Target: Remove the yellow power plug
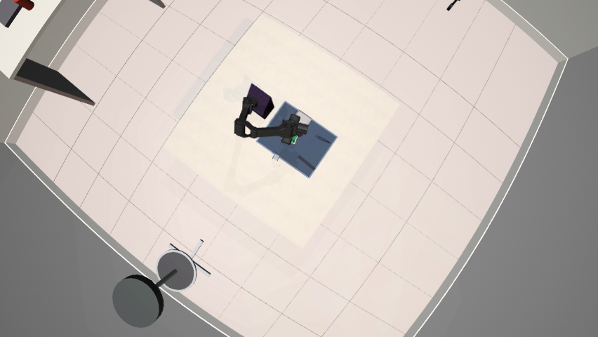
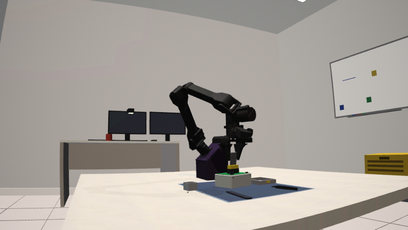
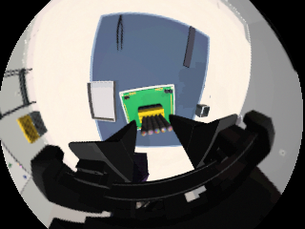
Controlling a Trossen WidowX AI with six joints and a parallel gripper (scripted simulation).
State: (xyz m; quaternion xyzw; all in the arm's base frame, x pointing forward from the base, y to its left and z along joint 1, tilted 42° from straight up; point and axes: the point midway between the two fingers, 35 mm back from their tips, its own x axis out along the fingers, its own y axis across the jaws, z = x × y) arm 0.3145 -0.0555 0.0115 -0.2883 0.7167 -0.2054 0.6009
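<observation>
Now: the yellow power plug 20 mm below my gripper tip. From my gripper tip the other things lie so: grey tray (10 mm ahead, 140 mm to the left, 110 mm below); blue mat (50 mm ahead, 10 mm to the right, 110 mm below).
</observation>
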